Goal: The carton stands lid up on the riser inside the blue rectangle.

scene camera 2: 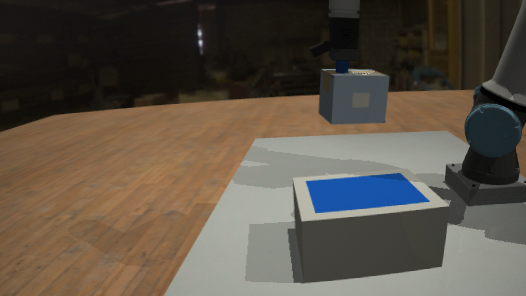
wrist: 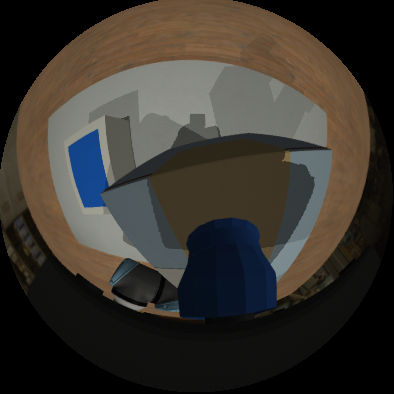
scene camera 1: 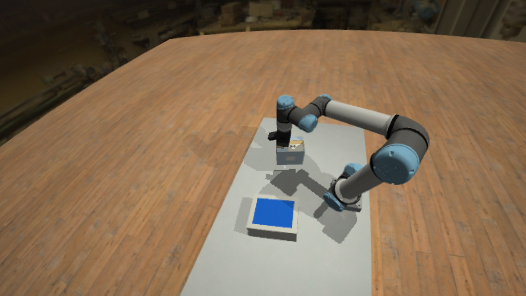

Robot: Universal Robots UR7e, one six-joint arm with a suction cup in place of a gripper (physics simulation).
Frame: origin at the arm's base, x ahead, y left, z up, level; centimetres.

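Seen in the pictures: hand, its tool point: [scene camera 2: 341, 77] [wrist: 221, 226] [scene camera 1: 283, 146]; arm's base, origin of its link: [scene camera 2: 489, 173].
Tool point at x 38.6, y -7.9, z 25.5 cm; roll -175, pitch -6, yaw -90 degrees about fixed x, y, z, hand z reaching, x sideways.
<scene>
Offsets run from my tool point to a thing's top centre. Level surfaces: height alone.
The blue-grey carton {dy -1.6, dx -3.0, dz +2.1 cm} [scene camera 1: 290, 156] [scene camera 2: 353, 100] [wrist: 131, 212] hangs upright in the air, its taped lid facing up, behind the riser in the scene camera 2 view. My gripper's blue suction cup [scene camera 2: 342, 67] [wrist: 227, 270] sits on the carton's lid and holds it, so the gripper is shut on the carton. In the scene camera 1 view the cup is hidden by the dark tool. The pale riser {dy +30.3, dx +0.2, dz -18.4 cm} [scene camera 1: 272, 233] [scene camera 2: 372, 247] [wrist: 118, 150] stands on the grey mat. The blue rectangle {dy +30.3, dx +0.2, dz -18.4 cm} [scene camera 1: 273, 212] [scene camera 2: 367, 192] [wrist: 89, 170] lies on the riser's top, with no carton on it.
The grey mat {dz -30.4 cm} [scene camera 1: 225, 270] [scene camera 2: 220, 250] [wrist: 170, 90] lies on the wooden table [scene camera 1: 150, 150] [scene camera 2: 125, 175]. The arm's base [scene camera 1: 352, 205] [scene camera 2: 482, 190] stands on the mat to the right of the riser in both scene views. Shadows of the arm and carton fall on the mat.
</scene>
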